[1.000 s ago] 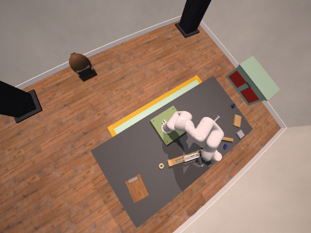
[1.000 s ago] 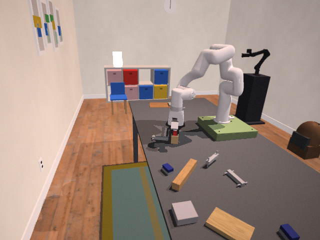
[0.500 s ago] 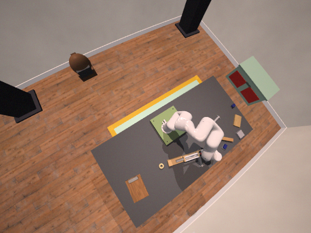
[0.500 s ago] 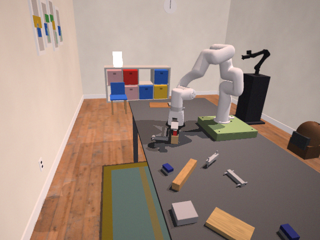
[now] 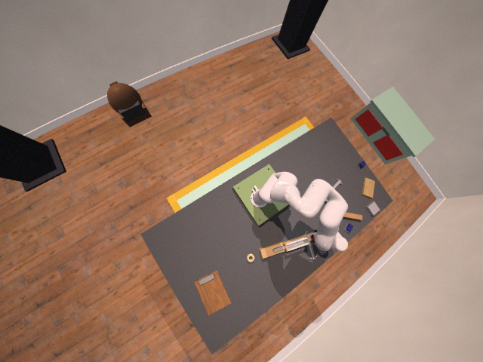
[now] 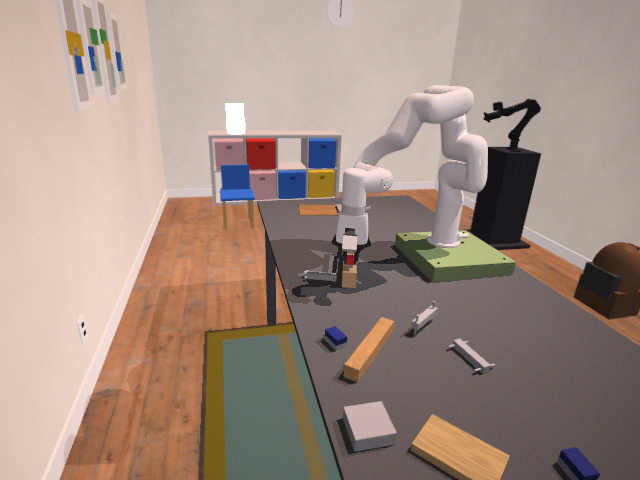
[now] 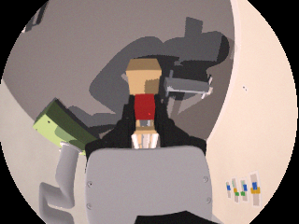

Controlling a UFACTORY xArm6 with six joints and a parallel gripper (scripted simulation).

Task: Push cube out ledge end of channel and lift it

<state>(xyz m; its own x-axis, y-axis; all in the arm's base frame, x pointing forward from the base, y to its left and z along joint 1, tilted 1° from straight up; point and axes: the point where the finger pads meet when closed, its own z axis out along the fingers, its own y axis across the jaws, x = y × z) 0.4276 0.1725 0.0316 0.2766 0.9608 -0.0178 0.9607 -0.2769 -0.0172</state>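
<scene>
Right now the wooden channel is 4 cm behind my hand, 12 cm to the right of it and 4 cm below it. The rest, counted from my hand: wooden bar (4 cm ahead, 37 cm to the left, 7 cm below); then red cube (1 cm below); then grey block (12 cm ahead, 59 cm to the left, 8 cm below).
</scene>
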